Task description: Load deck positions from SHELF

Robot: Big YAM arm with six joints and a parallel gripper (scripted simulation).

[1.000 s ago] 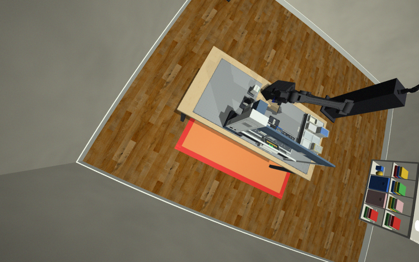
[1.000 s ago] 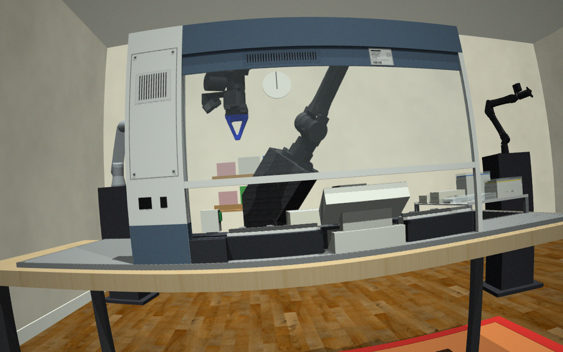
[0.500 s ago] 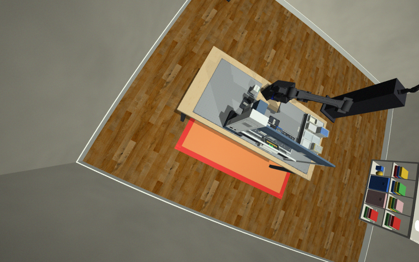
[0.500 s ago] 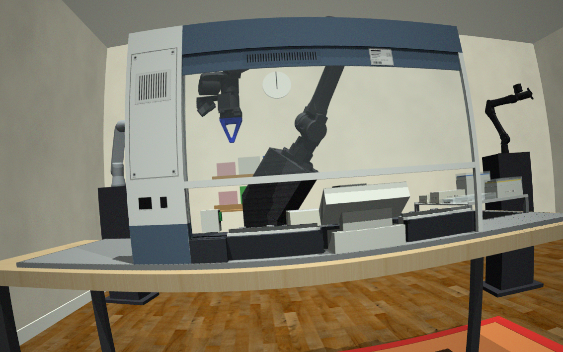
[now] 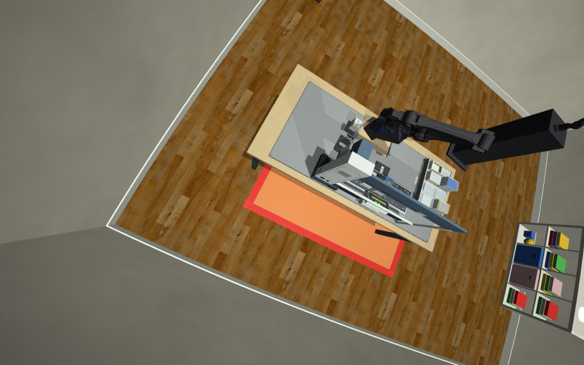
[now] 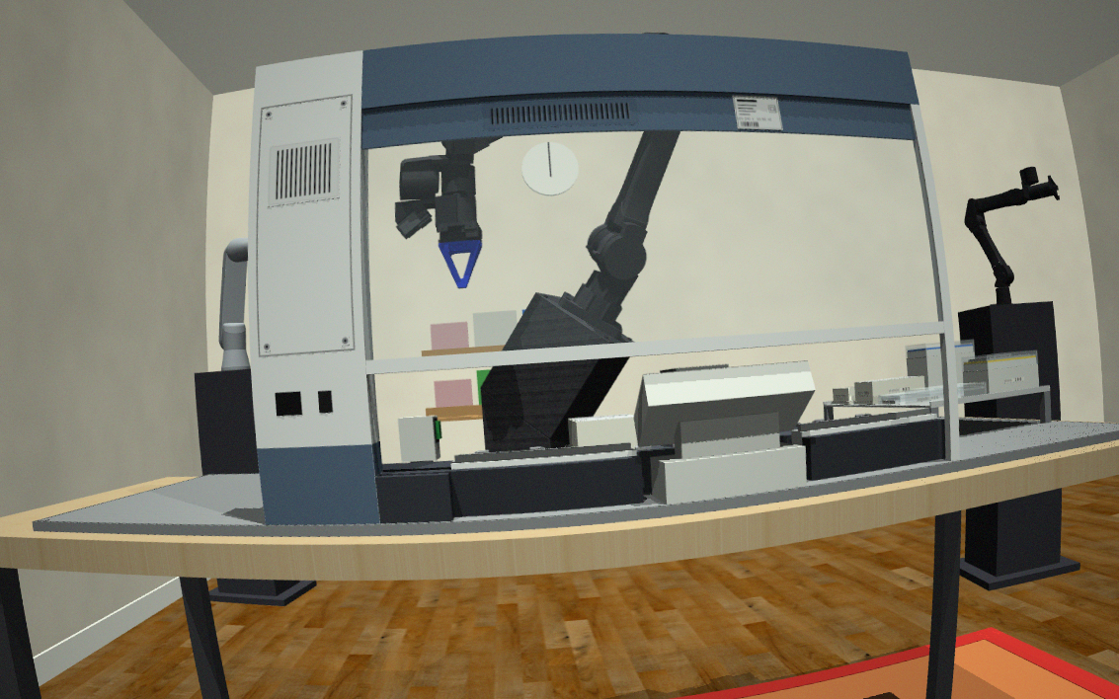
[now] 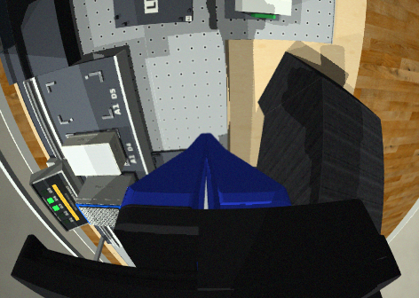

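My hand is 80 mm past the green button, 70 mm to the left of it and 240 mm above it. From my hand the other things lie so: dark pad: 100 mm ahead, 90 mm to the right, 310 mm below; white ready button block: 80 mm behind, 80 mm to the right, 250 mm below; blue tip rack: 210 mm ahead, 330 mm to the left, 190 mm below.
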